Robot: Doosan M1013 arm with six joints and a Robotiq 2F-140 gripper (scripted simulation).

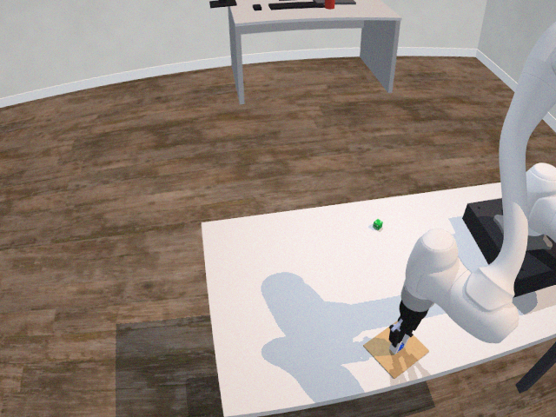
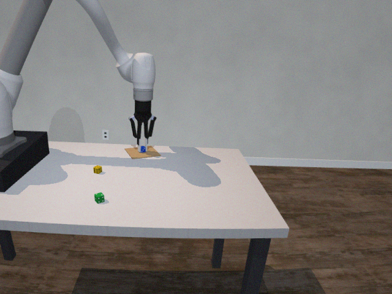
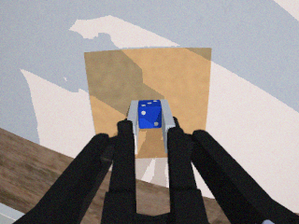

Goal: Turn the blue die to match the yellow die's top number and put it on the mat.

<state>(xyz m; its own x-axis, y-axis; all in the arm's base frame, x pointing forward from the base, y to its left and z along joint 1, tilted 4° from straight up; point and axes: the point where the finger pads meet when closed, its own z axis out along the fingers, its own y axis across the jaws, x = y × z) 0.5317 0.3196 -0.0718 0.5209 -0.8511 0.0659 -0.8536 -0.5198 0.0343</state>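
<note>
Now: the blue die 20 mm below my hand. Also, from my hand: yellow die 120 mm behind, 270 mm to the right, 30 mm below; tan mat 40 mm below; green die 30 mm behind, 480 mm to the right, 30 mm below.
</note>
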